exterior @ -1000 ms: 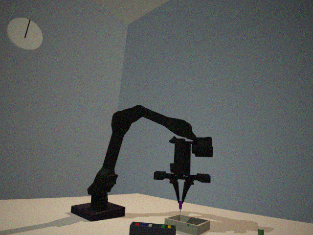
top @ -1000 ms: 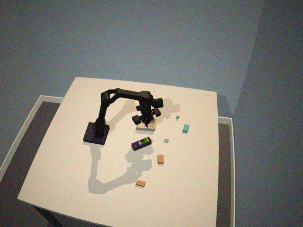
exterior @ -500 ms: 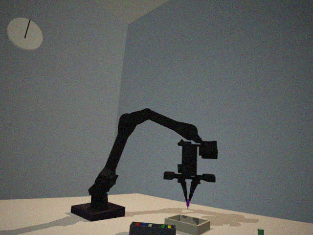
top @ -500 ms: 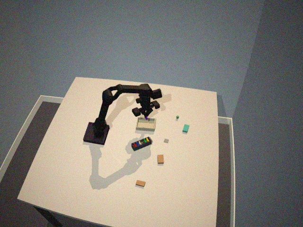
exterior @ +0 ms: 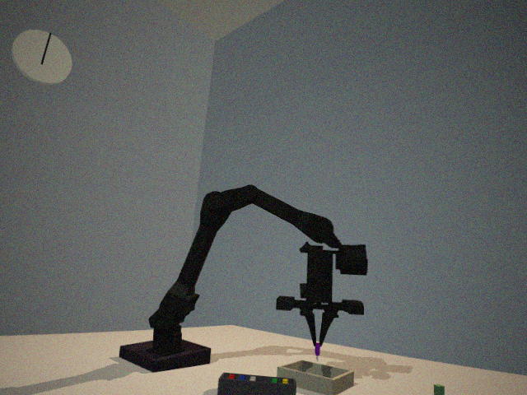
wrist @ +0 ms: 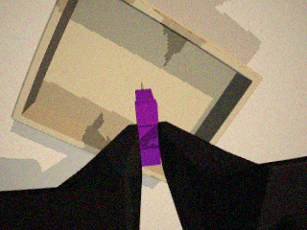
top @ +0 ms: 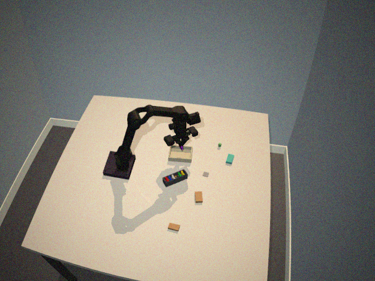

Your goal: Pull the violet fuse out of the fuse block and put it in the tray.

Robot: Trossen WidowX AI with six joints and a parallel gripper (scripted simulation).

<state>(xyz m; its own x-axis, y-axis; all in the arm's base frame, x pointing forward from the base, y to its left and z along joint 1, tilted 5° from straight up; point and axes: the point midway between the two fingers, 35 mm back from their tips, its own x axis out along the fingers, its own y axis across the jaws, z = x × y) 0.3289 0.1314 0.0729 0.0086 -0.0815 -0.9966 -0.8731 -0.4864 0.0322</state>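
Right now the violet fuse is 10 mm below my gripper tip. From my gripper tip the other things lie so: green fuse: 170 mm to the right, 50 mm below; then tray: 70 mm below; then yellow fuse: 160 mm to the right, 50 mm below, 10 mm ahead.
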